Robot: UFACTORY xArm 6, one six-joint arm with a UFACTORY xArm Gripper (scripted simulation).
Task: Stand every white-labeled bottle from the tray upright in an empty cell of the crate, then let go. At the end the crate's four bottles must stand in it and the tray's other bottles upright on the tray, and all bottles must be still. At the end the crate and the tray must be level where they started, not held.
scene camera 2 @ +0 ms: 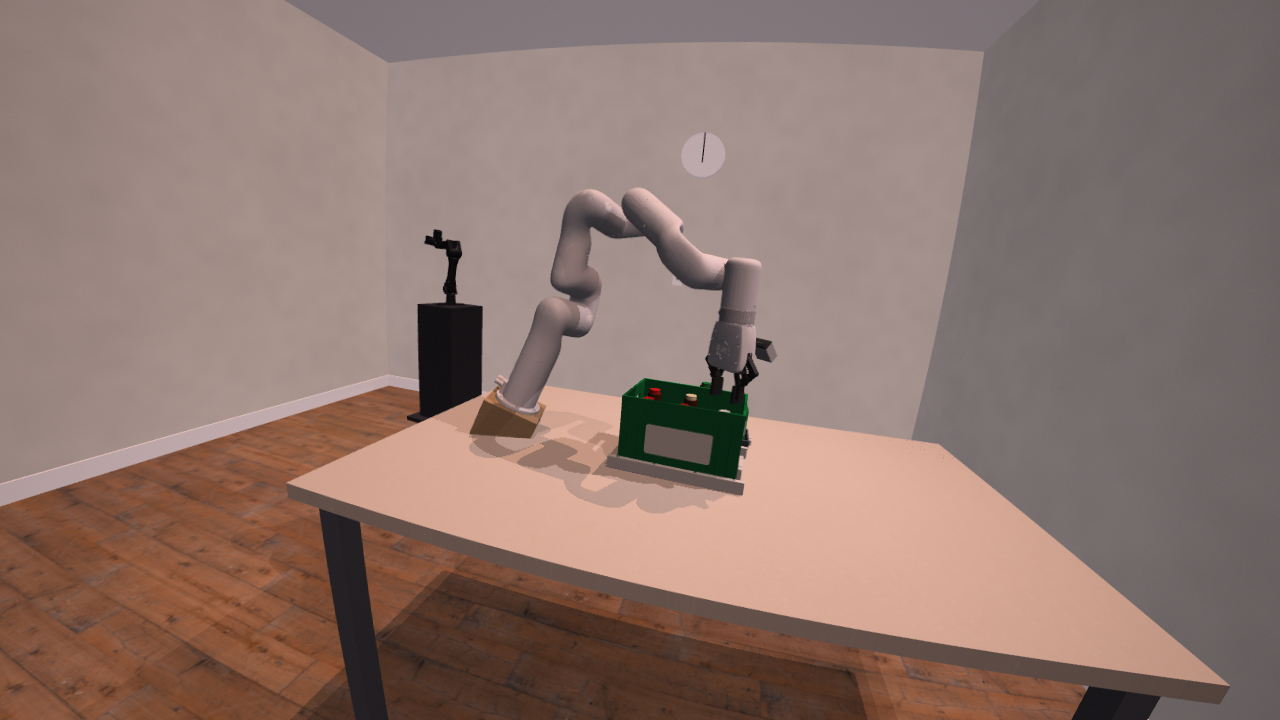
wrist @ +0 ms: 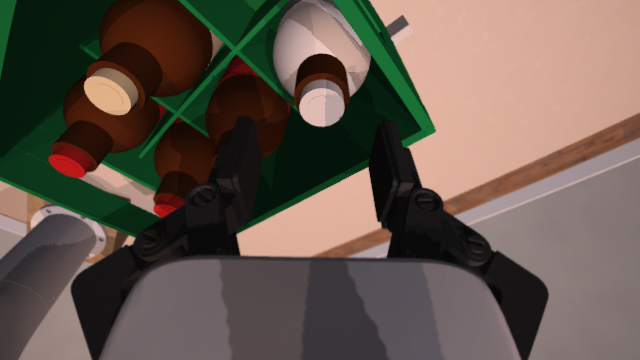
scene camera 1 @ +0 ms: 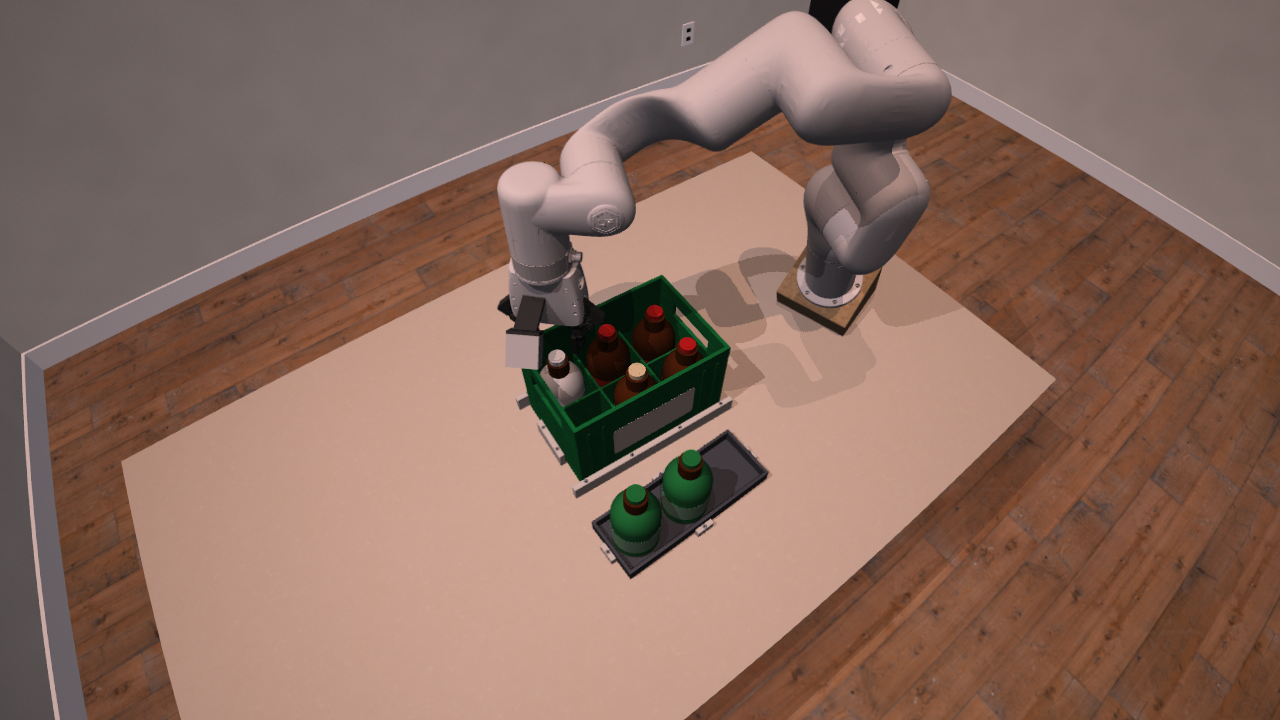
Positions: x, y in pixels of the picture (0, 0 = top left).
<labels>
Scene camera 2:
my gripper: 725, 398
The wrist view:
my gripper: 316, 141
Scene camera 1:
my gripper: 556, 344
white-labeled bottle: 564, 378
tray: 733, 467
</labels>
